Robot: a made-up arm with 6 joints. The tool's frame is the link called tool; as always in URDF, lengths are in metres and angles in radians. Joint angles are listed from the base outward.
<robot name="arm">
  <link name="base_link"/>
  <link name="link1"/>
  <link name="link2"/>
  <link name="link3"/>
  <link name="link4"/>
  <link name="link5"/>
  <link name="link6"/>
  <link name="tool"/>
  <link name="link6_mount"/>
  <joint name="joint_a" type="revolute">
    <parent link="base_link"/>
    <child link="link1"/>
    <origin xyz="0 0 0.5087" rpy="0 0 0"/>
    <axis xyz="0 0 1"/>
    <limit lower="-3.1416" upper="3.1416"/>
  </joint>
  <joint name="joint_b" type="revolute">
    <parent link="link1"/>
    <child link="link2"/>
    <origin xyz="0.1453 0 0" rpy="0 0 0"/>
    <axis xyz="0 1 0"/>
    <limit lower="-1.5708" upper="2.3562"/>
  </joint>
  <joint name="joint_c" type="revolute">
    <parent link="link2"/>
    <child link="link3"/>
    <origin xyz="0 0 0.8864" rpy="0 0 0"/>
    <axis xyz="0 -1 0"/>
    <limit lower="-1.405" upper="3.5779"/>
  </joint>
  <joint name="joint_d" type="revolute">
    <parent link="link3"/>
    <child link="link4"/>
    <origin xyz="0 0 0.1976" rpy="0 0 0"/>
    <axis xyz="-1 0 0"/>
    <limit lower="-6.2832" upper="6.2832"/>
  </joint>
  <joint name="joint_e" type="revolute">
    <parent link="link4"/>
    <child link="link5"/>
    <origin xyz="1.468 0 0" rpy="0 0 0"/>
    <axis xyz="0 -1 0"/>
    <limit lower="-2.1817" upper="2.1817"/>
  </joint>
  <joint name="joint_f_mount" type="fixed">
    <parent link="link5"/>
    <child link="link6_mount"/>
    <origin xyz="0.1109 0 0" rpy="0 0 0"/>
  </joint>
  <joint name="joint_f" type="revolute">
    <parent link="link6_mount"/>
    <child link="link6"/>
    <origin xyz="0.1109 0 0" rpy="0 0 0"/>
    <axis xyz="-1 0 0"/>
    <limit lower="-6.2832" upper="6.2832"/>
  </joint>
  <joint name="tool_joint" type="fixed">
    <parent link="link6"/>
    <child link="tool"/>
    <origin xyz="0 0 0" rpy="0 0 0"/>
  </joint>
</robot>
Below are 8 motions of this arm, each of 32 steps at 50 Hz.
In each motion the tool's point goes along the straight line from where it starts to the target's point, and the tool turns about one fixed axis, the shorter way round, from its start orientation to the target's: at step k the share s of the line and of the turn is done. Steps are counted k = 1, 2, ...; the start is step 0. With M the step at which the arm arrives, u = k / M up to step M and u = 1 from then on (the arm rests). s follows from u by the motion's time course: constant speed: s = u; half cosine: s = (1 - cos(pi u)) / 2; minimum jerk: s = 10 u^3 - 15 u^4 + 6 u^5.
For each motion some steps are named. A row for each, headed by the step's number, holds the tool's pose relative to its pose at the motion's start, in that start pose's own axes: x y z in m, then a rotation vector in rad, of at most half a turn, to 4 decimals.
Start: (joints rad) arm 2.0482 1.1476 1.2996 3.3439 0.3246 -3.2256
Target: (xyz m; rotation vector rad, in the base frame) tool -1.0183 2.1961 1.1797 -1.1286 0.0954 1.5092
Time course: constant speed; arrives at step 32
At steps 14, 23, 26, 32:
14: -0.0673 -0.0389 -0.0490 -0.1491 0.3280 -0.1212
23: -0.1105 -0.0639 -0.0806 -0.2450 0.5389 -0.1991
26: -0.1249 -0.0722 -0.0911 -0.2769 0.6092 -0.2250
32: -0.1537 -0.0889 -0.1121 -0.3408 0.7497 -0.2770

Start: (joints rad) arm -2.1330 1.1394 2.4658 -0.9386 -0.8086 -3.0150
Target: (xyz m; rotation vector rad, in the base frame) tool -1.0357 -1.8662 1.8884 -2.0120 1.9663 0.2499
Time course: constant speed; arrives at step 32
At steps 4, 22, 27, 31, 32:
4: 0.0221 0.0908 0.0949 -0.0035 -0.1150 0.0364
22: 0.1215 0.4994 0.5220 -0.0190 -0.6326 0.2004
27: 0.1491 0.6130 0.6406 -0.0233 -0.7763 0.2460
31: 0.1712 0.7038 0.7355 -0.0268 -0.8913 0.2824
32: 0.1767 0.7265 0.7592 -0.0276 -0.9201 0.2915

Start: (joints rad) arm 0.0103 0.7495 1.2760 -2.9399 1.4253 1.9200
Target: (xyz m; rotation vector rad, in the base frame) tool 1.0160 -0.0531 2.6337 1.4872 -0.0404 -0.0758
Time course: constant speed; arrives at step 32
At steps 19, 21, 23, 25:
19: -0.7107 -0.2511 0.0675 0.2389 -0.0566 0.5194
21: -0.7856 -0.2775 0.0746 0.2641 -0.0625 0.5740
23: -0.8604 -0.3040 0.0817 0.2892 -0.0685 0.6287
25: -0.9352 -0.3304 0.0888 0.3144 -0.0745 0.6834

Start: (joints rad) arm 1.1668 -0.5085 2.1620 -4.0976 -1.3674 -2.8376
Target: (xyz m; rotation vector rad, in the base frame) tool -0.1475 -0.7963 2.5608 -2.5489 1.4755 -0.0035
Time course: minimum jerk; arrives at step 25
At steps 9, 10, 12, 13, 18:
9: -0.1993 -0.2659 0.0034 -0.1027 0.0895 -0.0008
10: -0.2521 -0.3364 0.0043 -0.1299 0.1132 -0.0010
12: -0.3674 -0.4902 0.0063 -0.1892 0.1650 -0.0015
13: -0.4269 -0.5696 0.0073 -0.2199 0.1917 -0.0017
18: -0.6849 -0.9139 0.0117 -0.3528 0.3076 -0.0027

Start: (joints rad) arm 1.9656 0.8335 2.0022 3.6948 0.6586 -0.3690
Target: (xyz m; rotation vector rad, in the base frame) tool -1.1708 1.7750 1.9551 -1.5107 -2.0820 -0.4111
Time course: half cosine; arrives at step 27
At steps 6, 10, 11, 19, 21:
6: 0.0062 -0.0696 0.1087 0.0126 0.0048 -0.0283
10: 0.0160 -0.1797 0.2805 0.0325 0.0124 -0.0730
11: 0.0189 -0.2122 0.3313 0.0383 0.0147 -0.0862
19: 0.0424 -0.4752 0.7419 0.0859 0.0329 -0.1930
21: 0.0468 -0.5254 0.8203 0.0949 0.0363 -0.2134

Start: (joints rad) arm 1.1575 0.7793 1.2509 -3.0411 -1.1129 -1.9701
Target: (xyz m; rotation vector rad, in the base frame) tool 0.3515 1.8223 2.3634 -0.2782 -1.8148 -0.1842
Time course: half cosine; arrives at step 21
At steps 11, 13, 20, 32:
11: 0.1057 -0.0167 0.2204 -0.1211 -0.0899 0.0214
13: 0.1343 -0.0213 0.2800 -0.1538 -0.1143 0.0272
20: 0.1956 -0.0310 0.4079 -0.2241 -0.1664 0.0397
32: 0.1967 -0.0312 0.4102 -0.2254 -0.1674 0.0399

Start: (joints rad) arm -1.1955 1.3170 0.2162 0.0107 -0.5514 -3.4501
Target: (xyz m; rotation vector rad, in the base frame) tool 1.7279 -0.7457 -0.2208 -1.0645 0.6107 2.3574
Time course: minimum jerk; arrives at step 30
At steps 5, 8, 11, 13, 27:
5: -0.0161 -0.0396 0.0322 -0.0263 -0.0158 0.0162
8: -0.0553 -0.1359 0.1105 -0.0903 -0.0544 0.0556
11: -0.1187 -0.2918 0.2371 -0.1938 -0.1167 0.1194
13: -0.1708 -0.4199 0.3412 -0.2790 -0.1679 0.1718
27: -0.4497 -1.1057 0.8987 -0.7346 -0.4423 0.4525

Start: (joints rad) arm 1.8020 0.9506 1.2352 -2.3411 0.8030 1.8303
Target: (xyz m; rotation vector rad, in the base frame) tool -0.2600 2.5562 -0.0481 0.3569 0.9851 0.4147
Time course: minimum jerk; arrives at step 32
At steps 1, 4, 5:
1: 0.0002 -0.0002 -0.0004 0.0001 0.0001 -0.0002
4: 0.0111 -0.0130 -0.0198 0.0075 0.0030 -0.0098
5: 0.0206 -0.0241 -0.0368 0.0138 0.0056 -0.0183

